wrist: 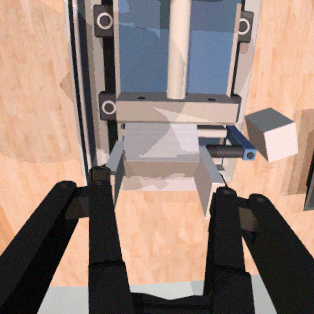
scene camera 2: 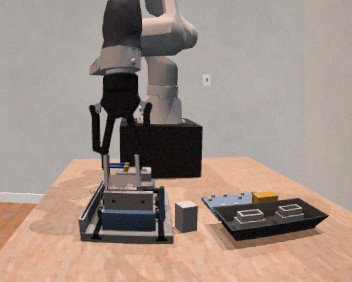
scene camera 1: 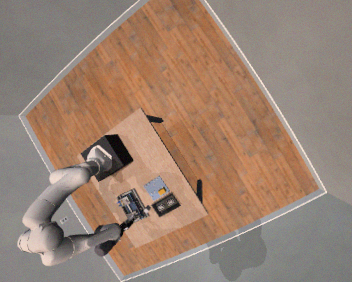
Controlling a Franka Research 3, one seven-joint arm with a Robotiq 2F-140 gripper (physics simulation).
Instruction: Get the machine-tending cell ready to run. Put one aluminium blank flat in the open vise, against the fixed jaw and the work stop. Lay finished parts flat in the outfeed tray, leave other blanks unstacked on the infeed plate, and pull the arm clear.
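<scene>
The vise (scene camera 1: 131, 202) (scene camera 2: 129, 220) (wrist: 175, 109) has a blue body, grey jaws and a blue-and-black side arm. A silver aluminium blank (wrist: 161, 142) lies beside the grey jaw with holes. My gripper (scene camera 2: 122, 183) (wrist: 160, 158) is shut on this blank, one pad at each side. The blank's underside and its contact with the work stop are hidden. A grey block (scene camera 1: 147, 209) (scene camera 2: 186, 216) (wrist: 271, 134) stands upright on the table beside the vise. Two finished parts (scene camera 2: 249, 216) (scene camera 2: 289, 211) lie in the black outfeed tray (scene camera 2: 270, 230).
The blue infeed plate (scene camera 1: 154, 186) (scene camera 2: 220, 201) with small pegs lies behind the tray and bears an orange block (scene camera 1: 161, 191) (scene camera 2: 265, 197). A black pedestal (scene camera 1: 119, 151) (scene camera 2: 162, 150) stands at the table's back. The tray's raised walls are right of the grey block.
</scene>
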